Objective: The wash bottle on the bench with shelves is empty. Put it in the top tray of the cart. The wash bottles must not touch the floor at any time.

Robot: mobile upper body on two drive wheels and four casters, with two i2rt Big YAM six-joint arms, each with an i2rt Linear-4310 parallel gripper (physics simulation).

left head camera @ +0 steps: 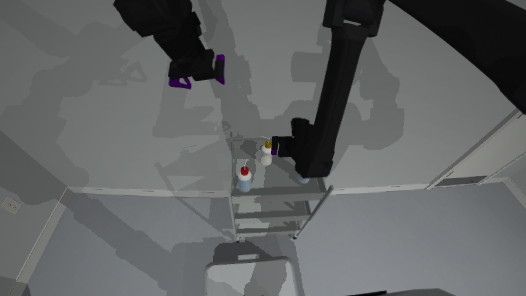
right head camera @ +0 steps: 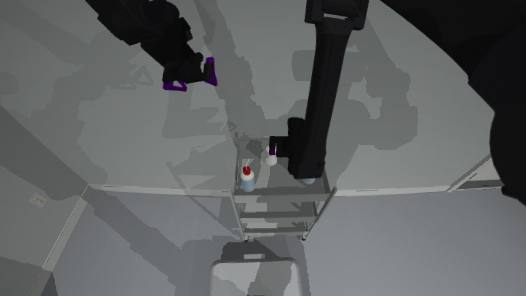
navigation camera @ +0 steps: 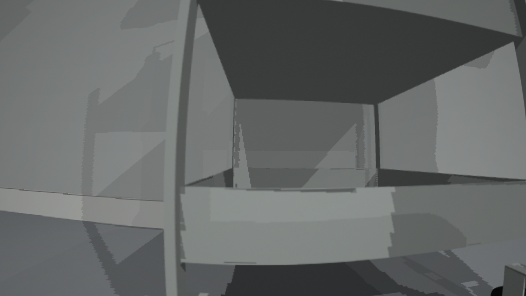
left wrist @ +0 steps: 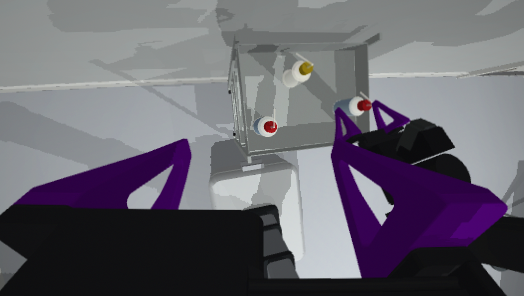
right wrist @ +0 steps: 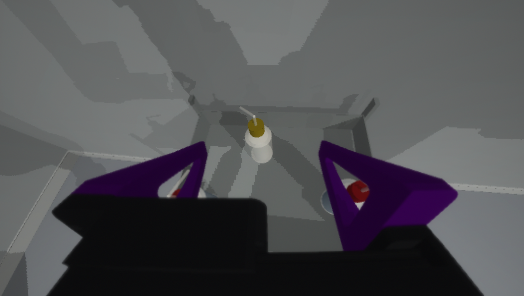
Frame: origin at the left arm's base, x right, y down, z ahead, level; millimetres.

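Where they show: left gripper, between the fingertips: (left head camera: pixel 207 84) (right head camera: pixel 201 86) (left wrist: pixel 261 147); right gripper, between the fingertips: (left head camera: pixel 284 139) (left wrist: pixel 355 105) (right wrist: pixel 262 147).
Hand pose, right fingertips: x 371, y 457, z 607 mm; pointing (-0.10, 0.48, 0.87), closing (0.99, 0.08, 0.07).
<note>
Each offset is from my right fingertips to the top centre of the thing. "pt": to the spot under its first point.
A clear wash bottle with a yellow cap @[dx -40, dy +116, dz +125 mm] (left head camera: pixel 267 151) (right head camera: pixel 271 160) (left wrist: pixel 292 77) (right wrist: pixel 259 137) stands upright in the cart's top tray (left head camera: pixel 280 193) (right head camera: pixel 285 195) (left wrist: pixel 361 70), towards its far side. My right gripper (left head camera: pixel 274 145) (right head camera: pixel 272 145) (right wrist: pixel 262 147) is open and empty above the tray. In the right wrist view the yellow-capped bottle shows beyond and between its fingertips. In the right head camera the gripper hides the bottle's cap. My left gripper (left head camera: pixel 201 85) (right head camera: pixel 195 86) (left wrist: pixel 261 147) is open and empty, high up and left of the cart. The bench with shelves does not show.
A red-capped bottle with blue liquid @[dx -151, dy +116, dz -20 mm] (left head camera: pixel 244 181) (right head camera: pixel 248 181) (left wrist: pixel 265 126) stands at the tray's near left. Another red-capped bottle @[dx +140, dy +116, dz +6 mm] (left wrist: pixel 345 105) (right wrist: pixel 358 191) stands at the right, mostly behind my right arm in the head cameras. The cart's post @[pt dx -219, dy +721, dz -125 mm] (navigation camera: pixel 172 150) is close in the navigation camera.
</note>
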